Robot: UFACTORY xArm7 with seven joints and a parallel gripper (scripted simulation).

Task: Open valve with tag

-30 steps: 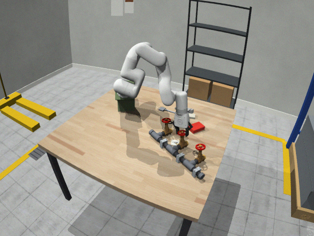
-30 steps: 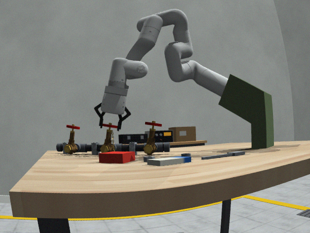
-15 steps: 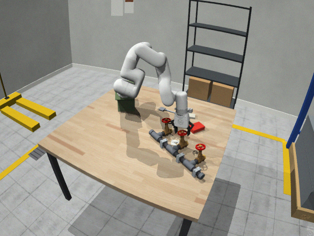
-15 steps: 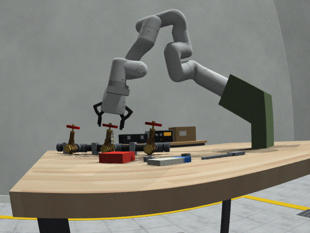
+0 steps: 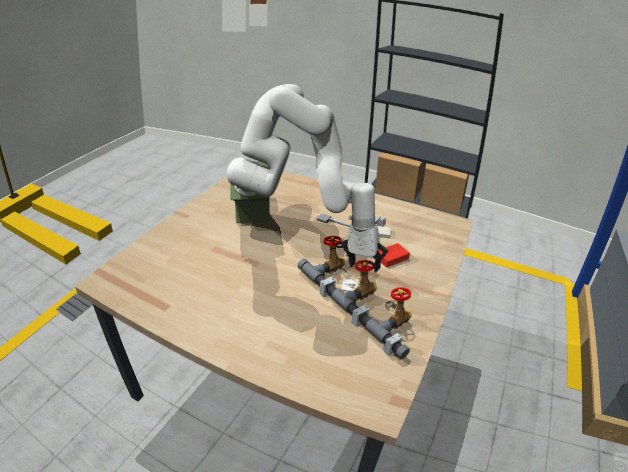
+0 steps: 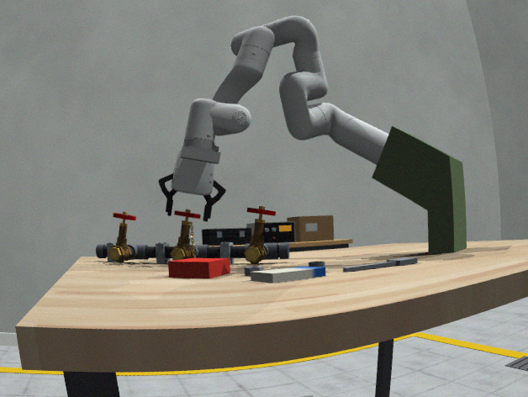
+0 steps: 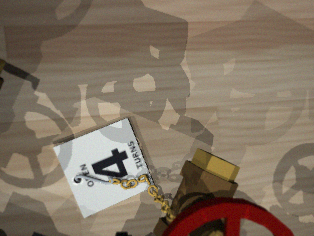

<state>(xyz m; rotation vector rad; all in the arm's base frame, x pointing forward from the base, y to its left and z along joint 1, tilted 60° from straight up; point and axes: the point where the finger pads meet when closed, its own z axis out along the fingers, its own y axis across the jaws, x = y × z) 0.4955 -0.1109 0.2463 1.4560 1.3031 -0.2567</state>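
Now: hand 50 mm past the white tag, 40 mm to the right of it and 120 mm above it. From my hand the other things lie so: red block 110 mm ahead, 240 mm to the left, 110 mm below; then grey wrench 160 mm behind, 470 mm to the left, 120 mm below; then blue flat tool 40 mm ahead, 420 mm to the left, 120 mm below.
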